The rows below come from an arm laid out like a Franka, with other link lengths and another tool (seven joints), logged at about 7 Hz.
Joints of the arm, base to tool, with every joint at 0 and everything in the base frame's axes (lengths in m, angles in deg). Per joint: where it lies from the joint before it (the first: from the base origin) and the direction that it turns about. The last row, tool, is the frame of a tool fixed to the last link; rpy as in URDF.
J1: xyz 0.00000 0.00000 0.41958 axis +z
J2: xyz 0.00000 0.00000 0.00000 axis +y
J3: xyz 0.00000 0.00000 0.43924 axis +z
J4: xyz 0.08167 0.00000 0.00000 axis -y
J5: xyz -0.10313 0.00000 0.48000 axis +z
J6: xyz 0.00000 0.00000 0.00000 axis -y
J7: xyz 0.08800 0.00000 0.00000 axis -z
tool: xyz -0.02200 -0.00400 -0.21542 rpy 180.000 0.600 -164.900
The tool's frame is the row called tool.
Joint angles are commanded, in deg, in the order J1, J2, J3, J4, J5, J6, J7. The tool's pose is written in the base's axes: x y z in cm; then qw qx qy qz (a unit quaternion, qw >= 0). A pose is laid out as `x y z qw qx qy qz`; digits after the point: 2 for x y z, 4 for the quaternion.
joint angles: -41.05 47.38 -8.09 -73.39 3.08 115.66 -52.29
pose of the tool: 60.21 -67.24 28.41 0.0409 0.1660 -0.9851 -0.0202
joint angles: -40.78 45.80 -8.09 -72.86 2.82 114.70 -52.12
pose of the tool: 60.74 -67.16 31.28 0.0359 0.1677 -0.9851 -0.0116
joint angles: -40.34 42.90 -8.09 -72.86 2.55 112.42 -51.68
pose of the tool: 60.92 -66.38 35.58 0.0323 0.1676 -0.9853 -0.0075
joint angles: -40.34 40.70 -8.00 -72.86 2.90 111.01 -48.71
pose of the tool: 60.82 -65.84 38.81 0.0239 0.1408 -0.9897 -0.0041
